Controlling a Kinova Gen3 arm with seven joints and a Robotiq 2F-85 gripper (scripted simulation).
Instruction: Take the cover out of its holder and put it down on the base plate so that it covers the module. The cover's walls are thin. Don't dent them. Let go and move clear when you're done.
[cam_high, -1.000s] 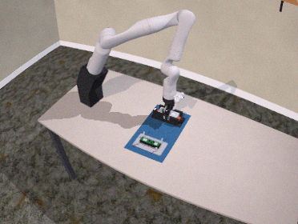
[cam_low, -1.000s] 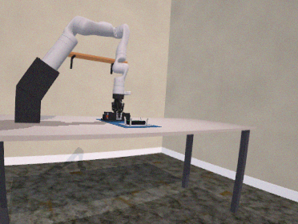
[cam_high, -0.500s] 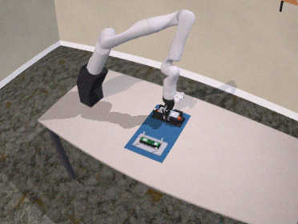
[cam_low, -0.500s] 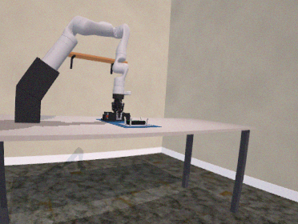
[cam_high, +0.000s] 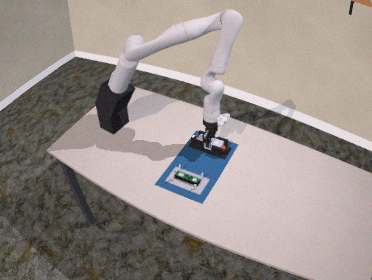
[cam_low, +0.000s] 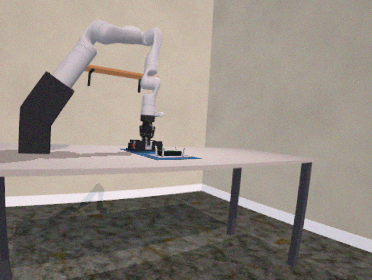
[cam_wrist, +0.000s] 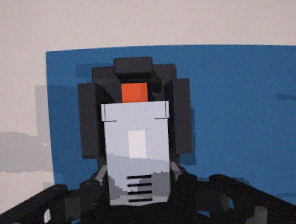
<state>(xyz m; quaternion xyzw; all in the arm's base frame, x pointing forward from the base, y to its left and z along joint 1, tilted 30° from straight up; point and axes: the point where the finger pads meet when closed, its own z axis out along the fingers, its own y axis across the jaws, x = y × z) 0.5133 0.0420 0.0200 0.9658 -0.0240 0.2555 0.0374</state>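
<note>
My hand is 2 cm above the light grey cover.
</note>
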